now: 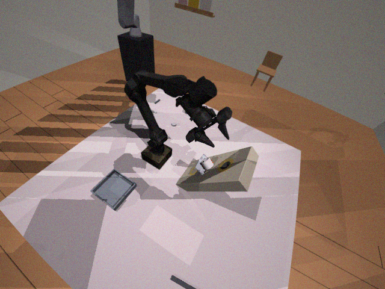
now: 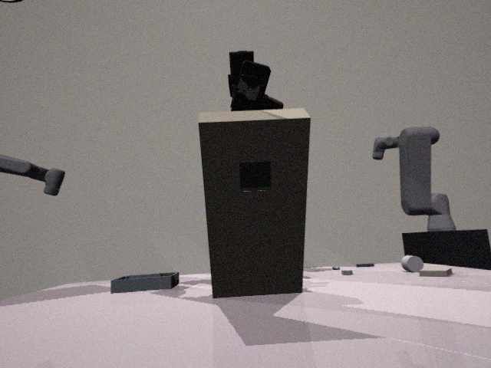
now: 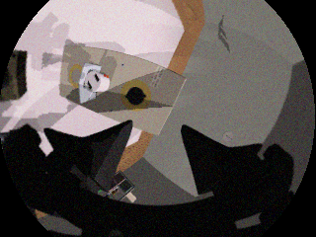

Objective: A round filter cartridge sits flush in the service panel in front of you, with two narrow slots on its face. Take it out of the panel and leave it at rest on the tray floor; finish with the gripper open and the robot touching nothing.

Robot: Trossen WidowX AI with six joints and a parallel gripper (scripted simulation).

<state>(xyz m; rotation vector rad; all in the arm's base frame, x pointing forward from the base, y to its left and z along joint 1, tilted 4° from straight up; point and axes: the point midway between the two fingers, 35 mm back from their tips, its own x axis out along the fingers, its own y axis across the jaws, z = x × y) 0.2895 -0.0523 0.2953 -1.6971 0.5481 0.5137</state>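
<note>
Right now the round filter cartridge is 170 mm below my gripper tip, 20 mm behind it and 10 mm to the left of it. Also, from my gripper tip: grey tray: 400 mm behind, 350 mm below, 230 mm to the right; then service panel: 190 mm below, 20 mm ahead.
</note>
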